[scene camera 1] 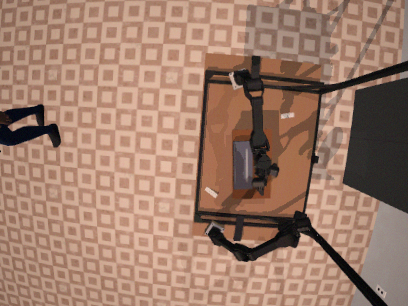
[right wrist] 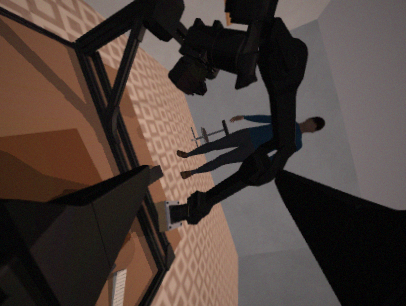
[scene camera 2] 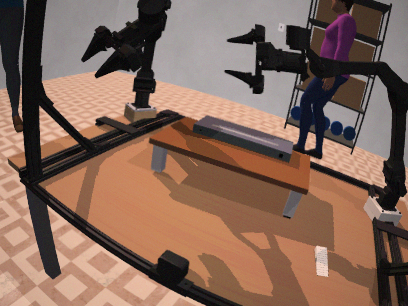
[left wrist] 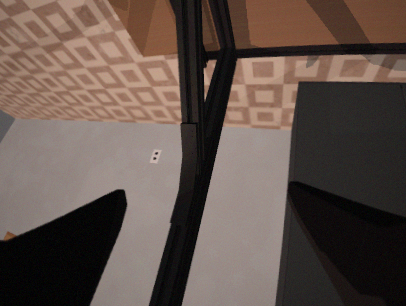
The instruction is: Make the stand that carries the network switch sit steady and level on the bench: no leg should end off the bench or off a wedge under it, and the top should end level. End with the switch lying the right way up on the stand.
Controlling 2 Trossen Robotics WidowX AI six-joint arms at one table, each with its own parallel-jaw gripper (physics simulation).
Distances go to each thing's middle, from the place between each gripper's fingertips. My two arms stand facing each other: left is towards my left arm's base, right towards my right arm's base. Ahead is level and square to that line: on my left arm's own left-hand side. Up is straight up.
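Brown stand (scene camera 2: 294,175): my left hand is 300 mm short of it, 290 mm to the left of it and 230 mm above it. Grey network switch (scene camera 2: 229,132), measured from my left hand: 360 mm ahead, 280 mm to the right, 170 mm below.
Grey network switch: my right gripper, which I see, is 90 mm short of it, 70 mm to the left of it and 230 mm above it. Brown stand, measured from my right hand: 30 mm ahead, 80 mm to the right, 290 mm below.
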